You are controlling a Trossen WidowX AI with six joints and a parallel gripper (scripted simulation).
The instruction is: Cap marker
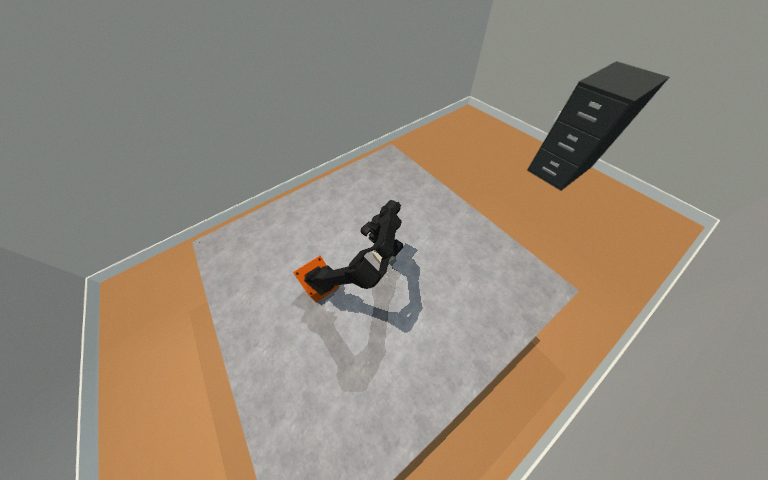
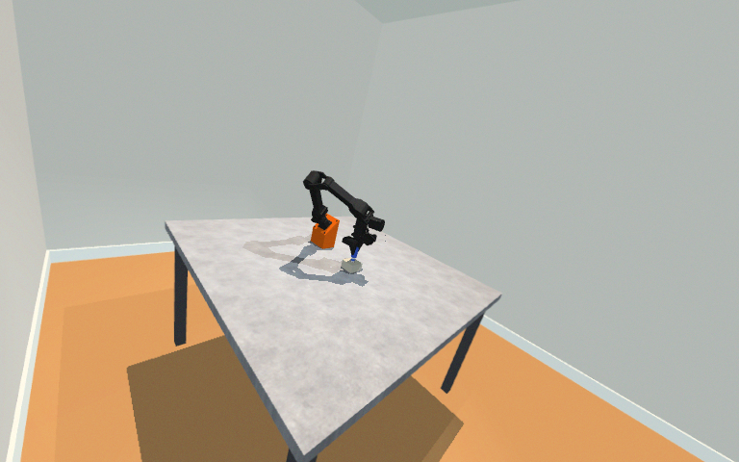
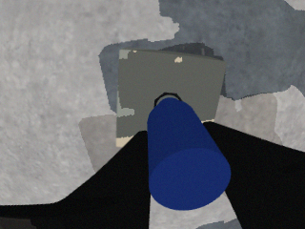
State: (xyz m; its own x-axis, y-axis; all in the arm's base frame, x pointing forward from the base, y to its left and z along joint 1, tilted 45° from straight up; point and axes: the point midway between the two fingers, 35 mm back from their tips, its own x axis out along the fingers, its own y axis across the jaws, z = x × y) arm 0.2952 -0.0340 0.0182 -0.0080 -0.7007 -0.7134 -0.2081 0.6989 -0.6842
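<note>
My gripper tip is now 1 cm below the blue cap. From my gripper tip the other things lie so: holder block: 6 cm below.
</note>
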